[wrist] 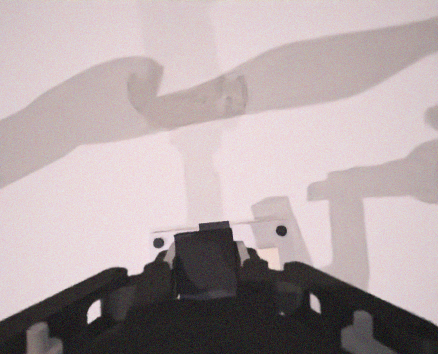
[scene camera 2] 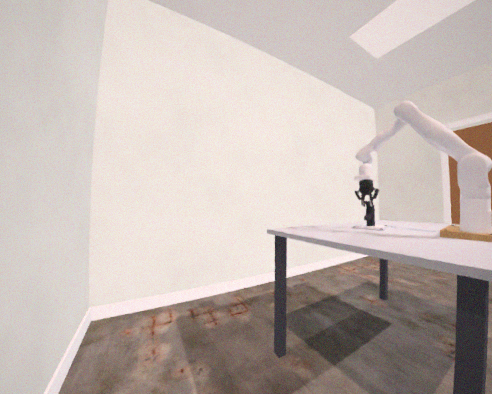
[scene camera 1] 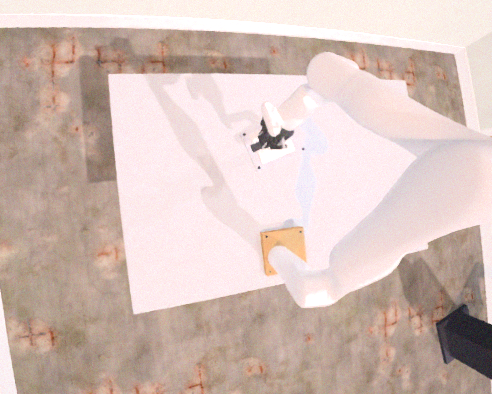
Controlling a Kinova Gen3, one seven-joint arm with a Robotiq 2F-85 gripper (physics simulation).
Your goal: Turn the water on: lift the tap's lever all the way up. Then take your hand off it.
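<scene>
The black tap stands on a white base plate with dark bolts. In the wrist view, the tap's dark lever fills the gap between the fingers, and a darker tip of the tap shows just beyond it. My gripper points down from above the tap and is shut on the lever, with one pad on each side. The lever's exact angle is hard to tell, as the gripper covers much of the tap.
The tap stands on a white table. The arm's wooden base block is at the near edge in scene camera 1. The arm arches over the table. Arm shadows cross the table top.
</scene>
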